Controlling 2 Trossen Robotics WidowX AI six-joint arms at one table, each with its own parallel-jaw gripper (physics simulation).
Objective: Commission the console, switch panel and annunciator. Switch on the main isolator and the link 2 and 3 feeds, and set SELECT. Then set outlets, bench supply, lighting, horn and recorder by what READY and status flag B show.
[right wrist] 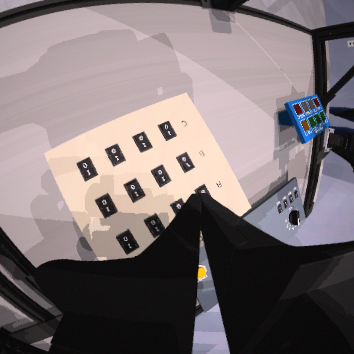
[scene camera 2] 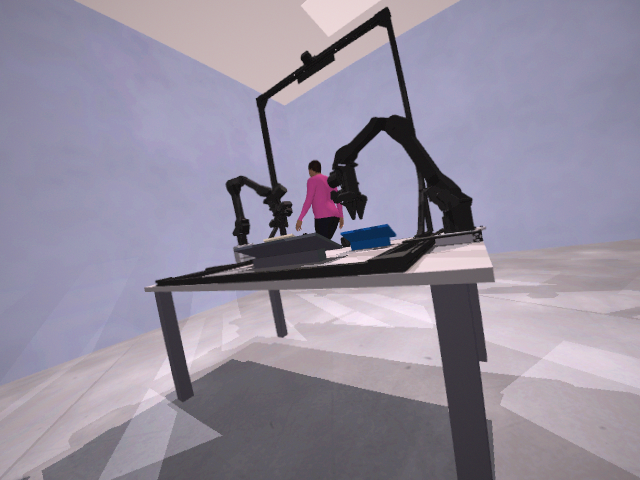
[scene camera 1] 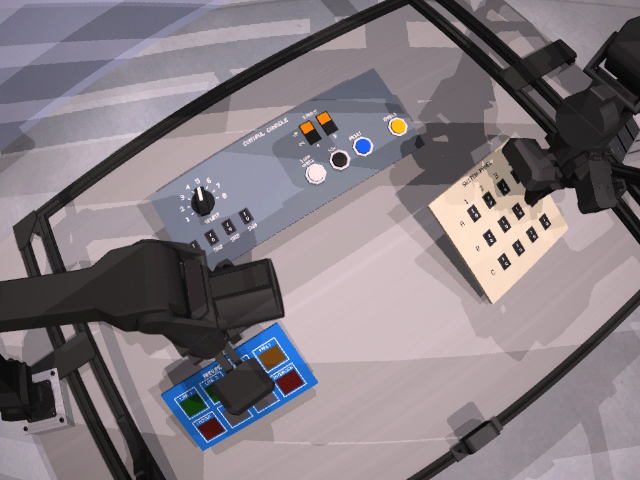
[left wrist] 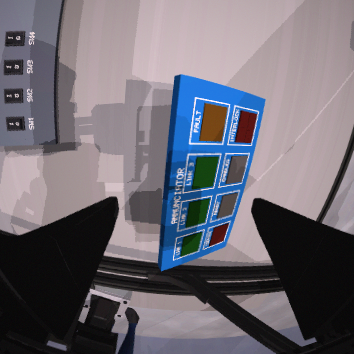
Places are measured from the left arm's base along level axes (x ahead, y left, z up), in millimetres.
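Where they show: left gripper, fingertip midpoint: [right wrist: 332, 131] [scene camera 2: 357, 219] [scene camera 1: 224, 354] [left wrist: 185, 204]; right gripper, fingertip midpoint: [right wrist: 197, 199] [scene camera 2: 287, 227] [scene camera 1: 527, 202]; left arm's base at its link origin: [right wrist: 329, 139] [scene camera 2: 460, 230] [scene camera 1: 39, 401] [left wrist: 104, 303]; right arm's base at its link origin: [scene camera 2: 243, 245].
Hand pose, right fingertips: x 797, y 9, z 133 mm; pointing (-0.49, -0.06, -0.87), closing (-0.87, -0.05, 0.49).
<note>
Each offset is from my right fingertips to the top centre of the thing. "spot": to the spot under its first point.
The grey console @[dz -60, dx -278, dy +225 mm] [scene camera 1: 248, 170] has its SELECT knob @[dz -60, dx -411, dy +199 mm] [scene camera 1: 202, 200] pointing near 5. Status flags A @[spot: dz -79, dx -231, dy +263 mm] [scene camera 1: 306, 128] and B @[spot: dz -79, dx -199, dy +270 mm] [scene camera 1: 324, 118] show orange in their upper halves. The blue annunciator @[dz -78, dx -441, dy -69 mm] [scene camera 1: 285, 343] [scene camera 2: 368, 237] [left wrist: 181, 125] has a grey READY window and dull green link windows. The cream switch panel [scene camera 1: 490, 289] [right wrist: 67, 162] has rows A, B and C; its rocker positions are hard to read. My left gripper [scene camera 2: 356, 217] [left wrist: 185, 204] is open and empty above the annunciator. My right gripper [scene camera 1: 529, 201] [right wrist: 197, 199] is shut and empty over the switch panel, hiding some switches.
White @[dz -94, dx -240, dy +194 mm] [scene camera 1: 315, 173], black @[dz -94, dx -199, dy +204 mm] [scene camera 1: 339, 159], blue @[dz -94, dx -158, dy +214 mm] [scene camera 1: 362, 146] and yellow @[dz -94, dx -94, dy +230 mm] [scene camera 1: 398, 126] buttons sit on the console. My left forearm covers the console's lower left corner in scene camera 1. Black frame rails edge the table. A person in pink [scene camera 2: 324, 198] stands beyond the table.
</note>
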